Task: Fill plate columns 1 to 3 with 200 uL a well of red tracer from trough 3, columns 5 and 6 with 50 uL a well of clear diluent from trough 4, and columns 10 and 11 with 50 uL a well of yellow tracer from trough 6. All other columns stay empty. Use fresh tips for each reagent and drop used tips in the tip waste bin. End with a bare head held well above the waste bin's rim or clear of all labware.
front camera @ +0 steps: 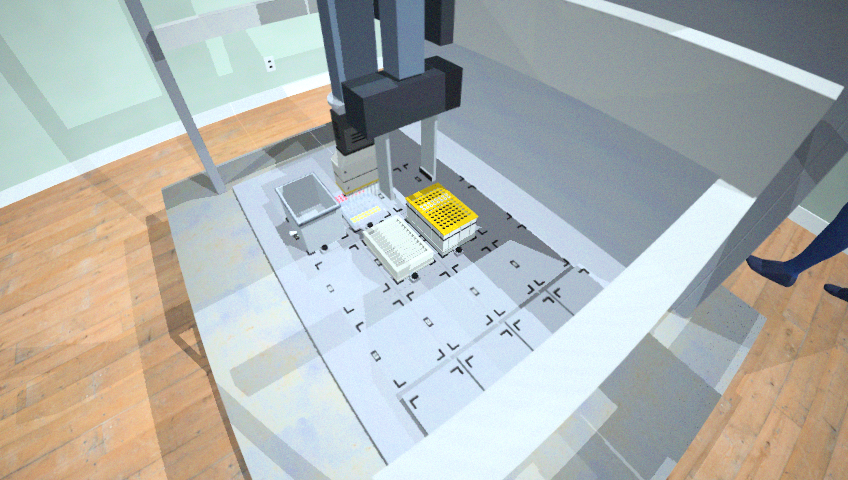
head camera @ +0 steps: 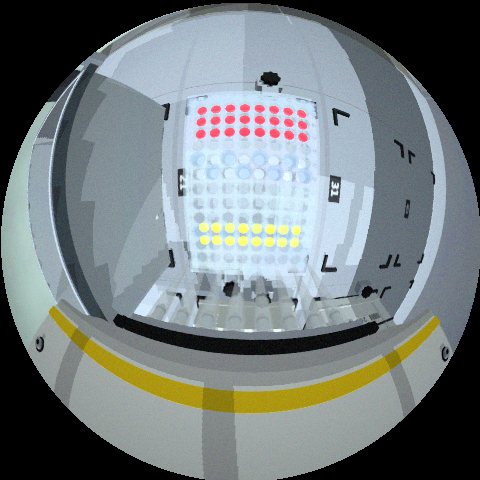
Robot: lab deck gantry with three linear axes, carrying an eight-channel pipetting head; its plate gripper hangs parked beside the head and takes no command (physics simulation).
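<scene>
The pipetting head (front camera: 357, 169) (head camera: 250, 360) is low over the plate (head camera: 250, 98). Translucent tips (head camera: 262, 297) hang under it, with no coloured liquid visible in them. In the head view, plate columns 1 to 3 are red, columns 5 and 6 look pale blue and clear, and columns 10 and 11 are yellow in all rows. The other columns show no colour. The parked plate gripper (front camera: 407, 186) hangs beside the head, its fingers apart and nothing between them. The white trough block (front camera: 397, 246) stands in front of the plate. The yellow tip rack (front camera: 455, 218) holds some pale tips.
The grey tip waste bin (front camera: 321, 233) (head camera: 115, 175) stands beside the plate, its rim above plate level. Its contents are not clear. Black locating knobs (front camera: 414, 275) (head camera: 270, 78) stand at the labware edges. A deck post (front camera: 178, 101) rises at the back left.
</scene>
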